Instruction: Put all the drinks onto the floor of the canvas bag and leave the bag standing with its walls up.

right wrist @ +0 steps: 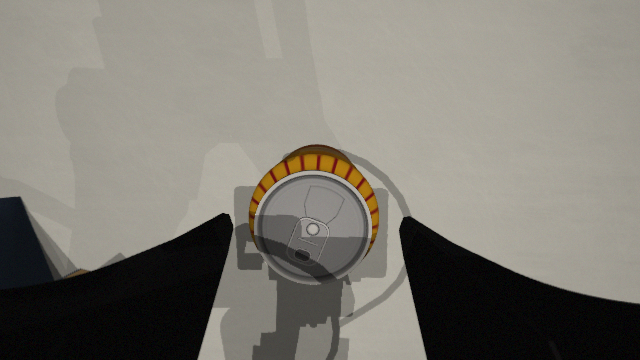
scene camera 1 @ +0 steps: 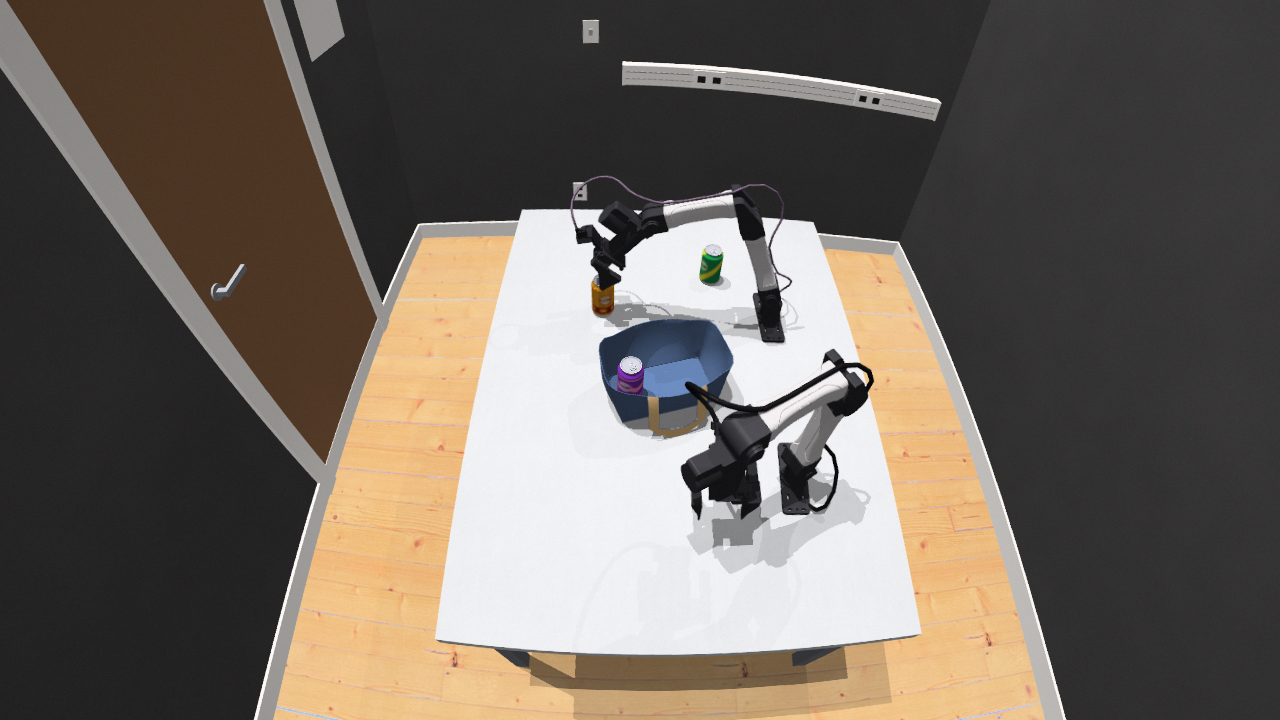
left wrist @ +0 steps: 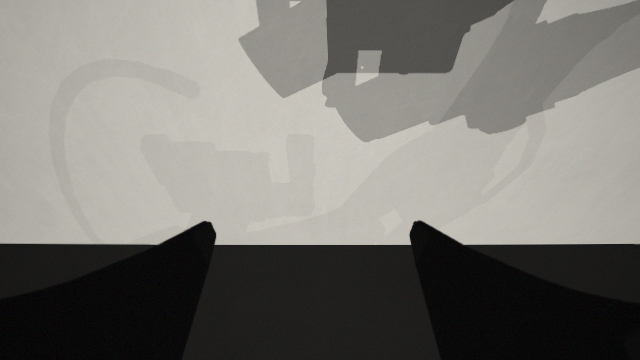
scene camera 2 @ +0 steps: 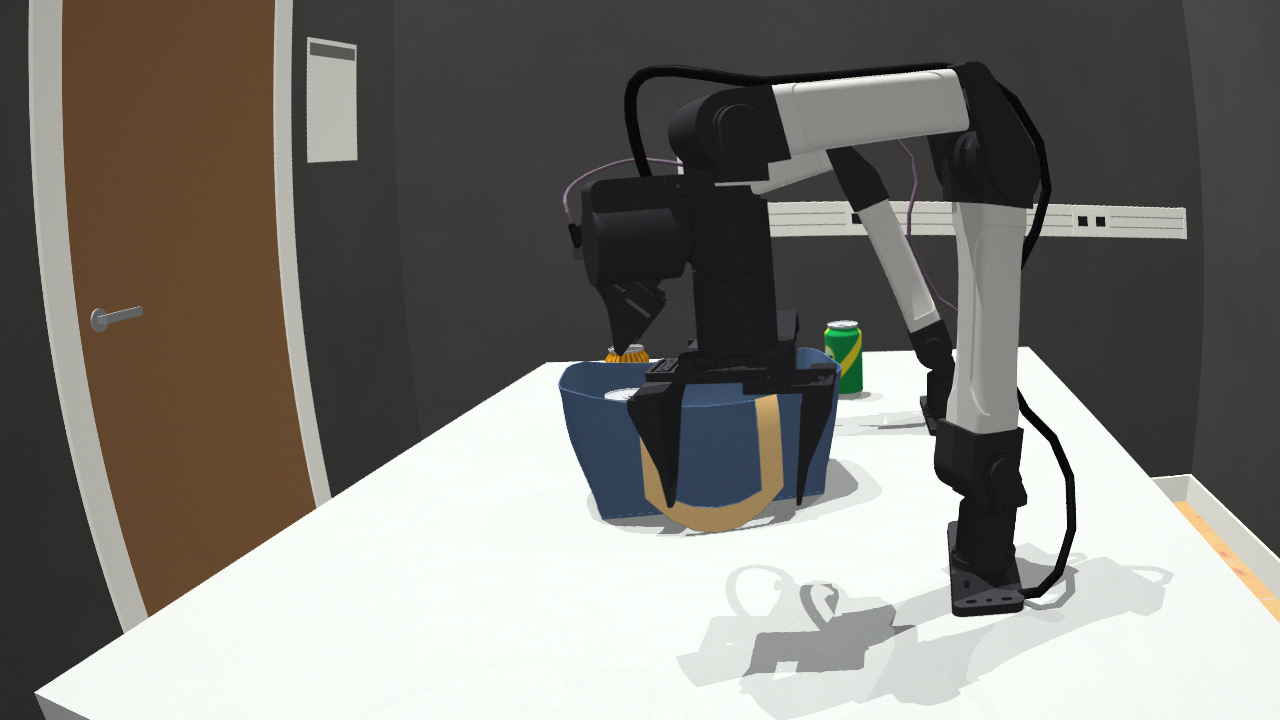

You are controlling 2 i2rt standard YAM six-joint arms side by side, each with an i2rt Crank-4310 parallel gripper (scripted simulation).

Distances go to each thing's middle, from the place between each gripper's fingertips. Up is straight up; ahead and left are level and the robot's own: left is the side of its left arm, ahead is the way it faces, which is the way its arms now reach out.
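My right hand [scene camera 2: 624, 349] is 6 cm above the green can [scene camera 2: 843, 340], and it is also 33 cm past the can and 16 cm to the left of the can.
My left hand [scene camera 2: 735, 505], for its part, is 90 mm above the green can, 50 mm past the can and 870 mm to the left of the can.
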